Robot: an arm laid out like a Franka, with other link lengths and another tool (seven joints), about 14 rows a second.
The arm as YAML. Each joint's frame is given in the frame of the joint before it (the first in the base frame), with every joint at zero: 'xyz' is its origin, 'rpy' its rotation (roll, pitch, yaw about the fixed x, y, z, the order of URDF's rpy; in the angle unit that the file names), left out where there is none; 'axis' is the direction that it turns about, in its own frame. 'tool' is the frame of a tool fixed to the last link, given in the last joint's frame.
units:
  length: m
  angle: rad
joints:
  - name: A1
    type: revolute
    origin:
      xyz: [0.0, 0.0, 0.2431]
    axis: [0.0, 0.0, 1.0]
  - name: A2
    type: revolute
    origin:
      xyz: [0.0, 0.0, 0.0]
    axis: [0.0, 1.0, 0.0]
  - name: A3
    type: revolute
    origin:
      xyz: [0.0, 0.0, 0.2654]
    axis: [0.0, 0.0, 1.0]
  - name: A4
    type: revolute
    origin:
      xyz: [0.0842, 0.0, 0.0]
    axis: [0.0, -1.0, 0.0]
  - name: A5
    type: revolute
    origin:
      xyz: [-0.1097, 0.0, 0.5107]
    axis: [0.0, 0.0, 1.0]
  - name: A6
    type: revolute
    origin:
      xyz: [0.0, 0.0, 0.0]
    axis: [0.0, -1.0, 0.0]
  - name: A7
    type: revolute
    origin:
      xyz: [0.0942, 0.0, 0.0]
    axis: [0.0, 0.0, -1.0]
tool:
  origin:
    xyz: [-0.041, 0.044, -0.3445]
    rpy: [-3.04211, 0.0, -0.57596]
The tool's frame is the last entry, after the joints.
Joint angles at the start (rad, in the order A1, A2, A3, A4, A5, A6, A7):
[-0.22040 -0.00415 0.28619 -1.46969 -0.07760 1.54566 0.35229]
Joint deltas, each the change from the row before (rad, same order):
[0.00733 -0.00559 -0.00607 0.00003 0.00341 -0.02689 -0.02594]
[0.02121 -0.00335 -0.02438 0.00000 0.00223 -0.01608 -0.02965]
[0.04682 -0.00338 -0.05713 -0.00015 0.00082 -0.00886 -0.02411]
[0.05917 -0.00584 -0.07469 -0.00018 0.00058 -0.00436 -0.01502]
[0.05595 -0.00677 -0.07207 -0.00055 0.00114 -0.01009 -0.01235]
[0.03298 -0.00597 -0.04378 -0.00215 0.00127 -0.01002 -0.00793]
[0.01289 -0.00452 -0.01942 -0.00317 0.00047 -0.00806 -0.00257]
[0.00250 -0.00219 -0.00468 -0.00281 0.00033 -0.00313 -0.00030]
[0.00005 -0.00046 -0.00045 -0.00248 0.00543 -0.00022 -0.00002]
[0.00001 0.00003 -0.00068 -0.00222 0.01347 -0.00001 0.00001]
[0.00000 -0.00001 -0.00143 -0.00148 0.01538 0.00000 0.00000]
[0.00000 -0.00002 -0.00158 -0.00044 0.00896 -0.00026 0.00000]
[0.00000 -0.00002 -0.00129 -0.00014 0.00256 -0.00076 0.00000]
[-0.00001 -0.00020 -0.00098 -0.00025 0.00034 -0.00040 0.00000]
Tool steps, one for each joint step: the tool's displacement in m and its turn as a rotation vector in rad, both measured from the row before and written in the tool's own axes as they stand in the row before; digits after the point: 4 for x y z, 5 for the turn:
[-0.0076 0.0078 -0.0029 -0.01574 -0.01723 -0.02542]
[-0.0028 0.0069 -0.0018 -0.00918 -0.01193 -0.02535]
[0.0028 0.0078 -0.0019 -0.00448 -0.00579 -0.01314]
[0.0064 0.0084 -0.0037 0.00053 -0.00007 0.00084]
[0.0051 0.0101 -0.0039 -0.00241 -0.00421 0.00454]
[0.0021 0.0078 -0.0024 -0.00359 -0.00597 0.00362]
[0.0005 0.0055 -0.0009 -0.00449 -0.00524 0.00453]
[-0.0003 0.0022 0.0002 -0.00248 -0.00285 0.00209]
[-0.0016 -0.0007 0.0009 0.00208 -0.00548 0.00018]
[-0.0035 -0.0026 0.0008 0.00756 -0.01132 0.00016]
[-0.0035 -0.0029 0.0003 0.00945 -0.01212 0.00085]
[-0.0016 -0.0014 -0.0001 0.00564 -0.00689 0.00125]
[-0.0002 0.0001 0.0000 0.00112 -0.00238 0.00124]
[0.0003 0.0005 0.0000 -0.00009 -0.00050 0.00100]

